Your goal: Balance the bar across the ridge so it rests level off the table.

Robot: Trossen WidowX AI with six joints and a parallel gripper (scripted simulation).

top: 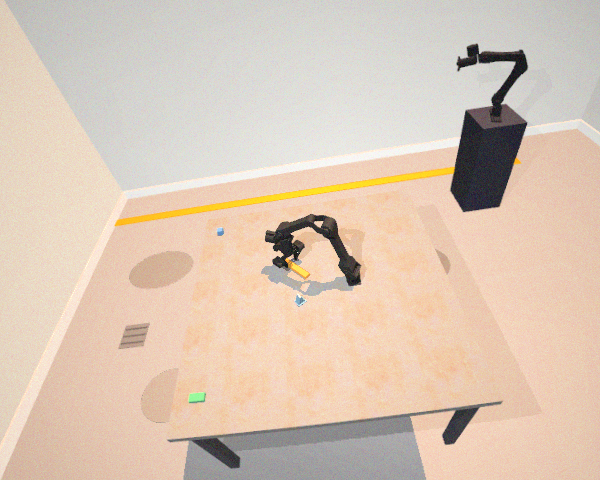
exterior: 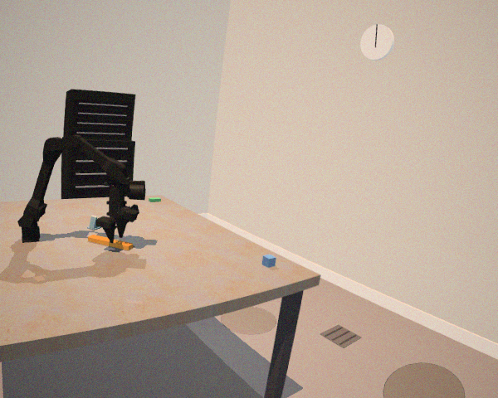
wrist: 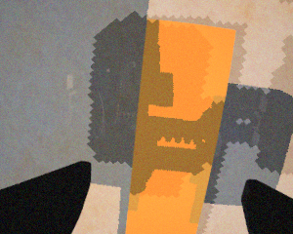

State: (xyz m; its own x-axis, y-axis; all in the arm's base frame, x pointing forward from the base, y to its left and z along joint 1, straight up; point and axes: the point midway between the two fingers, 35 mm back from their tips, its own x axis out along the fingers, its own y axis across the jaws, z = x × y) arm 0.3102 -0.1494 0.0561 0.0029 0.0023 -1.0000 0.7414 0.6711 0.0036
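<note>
Right now the orange bar is 2 cm to the left of my gripper tip, 2 cm behind it and 1 cm below it. Round my gripper tip: flat green block (65 cm to the left, 43 cm ahead, 1 cm below); then blue cube (43 cm ahead, 35 cm to the right, 1 cm below).
</note>
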